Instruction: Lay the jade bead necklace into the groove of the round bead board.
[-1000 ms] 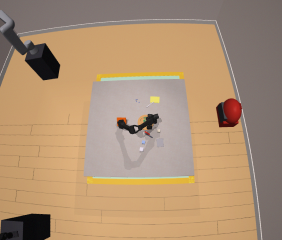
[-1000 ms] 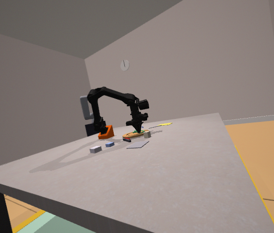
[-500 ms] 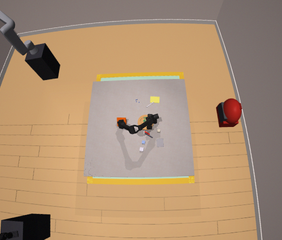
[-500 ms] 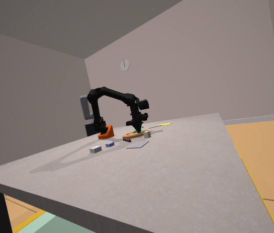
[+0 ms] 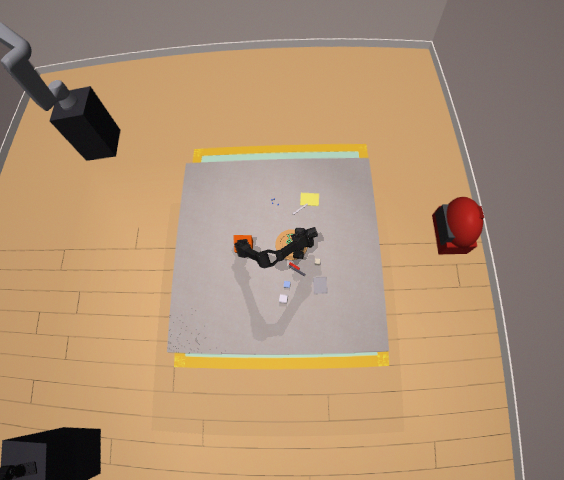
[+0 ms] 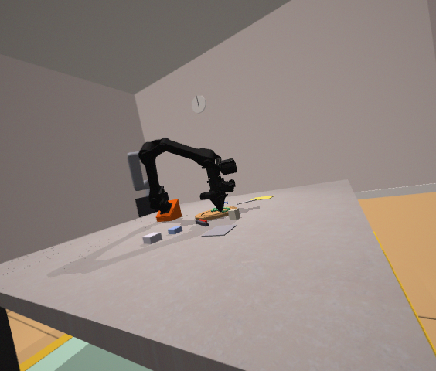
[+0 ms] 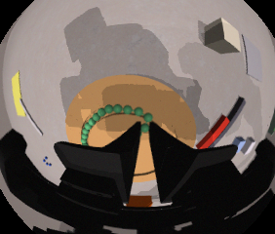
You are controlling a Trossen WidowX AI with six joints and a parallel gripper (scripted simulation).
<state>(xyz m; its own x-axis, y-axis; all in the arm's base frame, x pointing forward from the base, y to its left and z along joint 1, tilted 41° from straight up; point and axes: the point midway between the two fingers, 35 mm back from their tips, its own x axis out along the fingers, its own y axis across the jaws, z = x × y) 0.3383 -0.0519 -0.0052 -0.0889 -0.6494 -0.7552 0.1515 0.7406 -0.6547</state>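
Right now the round wooden bead board is 4 cm behind my gripper tip, 3 cm to the left of it and 1 cm below it. Round my gripper tip: beige cube: 10 cm to the right, 10 cm ahead; red-handled tool: 13 cm to the right, 3 cm behind, 1 cm below; blue block: 22 cm to the right, 9 cm behind, 1 cm below.
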